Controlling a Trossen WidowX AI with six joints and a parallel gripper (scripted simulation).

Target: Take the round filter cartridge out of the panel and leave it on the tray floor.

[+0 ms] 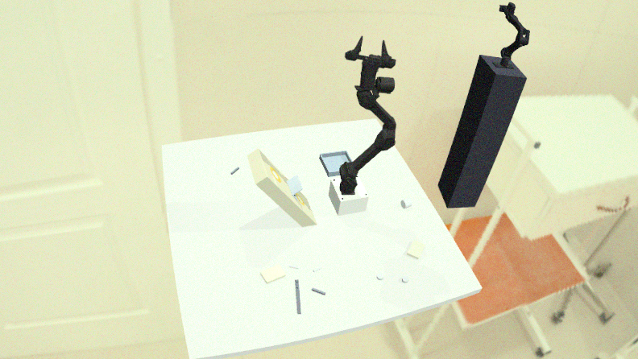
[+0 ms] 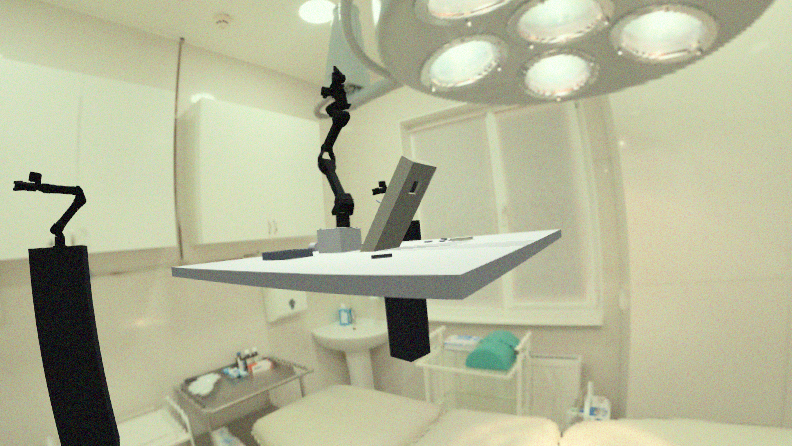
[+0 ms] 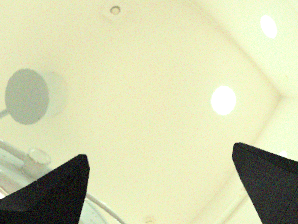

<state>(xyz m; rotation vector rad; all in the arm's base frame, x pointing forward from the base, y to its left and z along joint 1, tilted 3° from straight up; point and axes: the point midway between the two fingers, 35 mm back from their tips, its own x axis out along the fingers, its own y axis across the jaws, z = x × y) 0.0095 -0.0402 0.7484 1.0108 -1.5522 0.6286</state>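
Now: the round white filter cartridge 63 cm below my gripper tip, 35 cm ahead of it and 7 cm to the left of it. Also, from my gripper tip: cream service panel 71 cm below, 30 cm ahead, 6 cm to the left; blue-grey tray 88 cm below, 29 cm to the right, 2 cm behind.
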